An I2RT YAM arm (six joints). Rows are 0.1 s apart.
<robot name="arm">
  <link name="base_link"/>
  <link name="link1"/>
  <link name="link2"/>
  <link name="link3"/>
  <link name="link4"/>
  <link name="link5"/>
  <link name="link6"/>
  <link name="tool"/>
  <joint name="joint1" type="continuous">
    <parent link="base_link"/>
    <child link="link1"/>
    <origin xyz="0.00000 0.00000 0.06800"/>
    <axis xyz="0 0 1"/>
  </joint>
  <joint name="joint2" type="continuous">
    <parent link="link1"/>
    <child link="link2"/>
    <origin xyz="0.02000 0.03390 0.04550" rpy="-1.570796 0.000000 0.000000"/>
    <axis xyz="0 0 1"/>
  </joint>
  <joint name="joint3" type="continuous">
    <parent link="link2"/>
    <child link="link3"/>
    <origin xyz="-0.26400 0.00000 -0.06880" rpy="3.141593 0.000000 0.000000"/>
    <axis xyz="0 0 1"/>
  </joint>
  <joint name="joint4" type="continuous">
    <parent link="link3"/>
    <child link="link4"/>
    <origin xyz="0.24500 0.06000 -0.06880"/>
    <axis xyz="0 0 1"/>
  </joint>
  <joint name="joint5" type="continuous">
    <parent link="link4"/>
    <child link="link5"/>
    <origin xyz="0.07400 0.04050 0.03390" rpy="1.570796 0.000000 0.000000"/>
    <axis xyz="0 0 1"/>
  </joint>
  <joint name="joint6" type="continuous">
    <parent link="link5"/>
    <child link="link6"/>
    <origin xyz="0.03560 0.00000 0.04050" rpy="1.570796 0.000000 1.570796"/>
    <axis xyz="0 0 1"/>
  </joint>
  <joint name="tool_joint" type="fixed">
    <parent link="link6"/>
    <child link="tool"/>
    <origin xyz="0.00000 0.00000 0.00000" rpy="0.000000 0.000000 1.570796"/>
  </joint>
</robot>
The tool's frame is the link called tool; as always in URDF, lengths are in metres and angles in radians. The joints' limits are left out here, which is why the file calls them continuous.
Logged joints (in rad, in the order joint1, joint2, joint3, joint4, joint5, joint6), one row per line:
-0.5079 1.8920 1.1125 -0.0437 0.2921 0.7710
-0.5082 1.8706 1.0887 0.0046 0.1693 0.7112
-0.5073 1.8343 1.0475 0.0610 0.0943 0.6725
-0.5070 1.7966 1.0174 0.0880 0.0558 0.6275
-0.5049 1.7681 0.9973 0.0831 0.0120 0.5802
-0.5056 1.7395 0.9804 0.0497 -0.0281 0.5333
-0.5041 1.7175 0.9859 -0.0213 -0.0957 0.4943
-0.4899 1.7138 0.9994 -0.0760 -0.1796 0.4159
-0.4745 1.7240 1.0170 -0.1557 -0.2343 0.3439
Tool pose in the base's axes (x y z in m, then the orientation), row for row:
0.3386 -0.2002 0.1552 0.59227 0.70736 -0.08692 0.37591
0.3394 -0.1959 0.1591 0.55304 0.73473 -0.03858 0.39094
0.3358 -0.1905 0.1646 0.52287 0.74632 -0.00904 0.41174
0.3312 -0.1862 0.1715 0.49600 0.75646 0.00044 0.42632
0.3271 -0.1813 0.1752 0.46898 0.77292 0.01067 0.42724
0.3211 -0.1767 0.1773 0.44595 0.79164 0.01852 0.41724
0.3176 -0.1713 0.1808 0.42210 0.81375 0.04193 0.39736
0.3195 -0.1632 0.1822 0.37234 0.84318 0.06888 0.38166
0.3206 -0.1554 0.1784 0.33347 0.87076 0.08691 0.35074
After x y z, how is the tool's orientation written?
As a quaternion, x y z w.
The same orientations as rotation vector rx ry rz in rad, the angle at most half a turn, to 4 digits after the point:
1.5153 1.8098 -0.2224
1.4050 1.8666 -0.0980
1.3156 1.8778 -0.0227
1.2396 1.8906 0.0011
1.1716 1.9309 0.0267
1.1192 1.9868 0.0465
1.0691 2.0611 0.1062
0.9500 2.1514 0.1758
0.8635 2.2547 0.2250

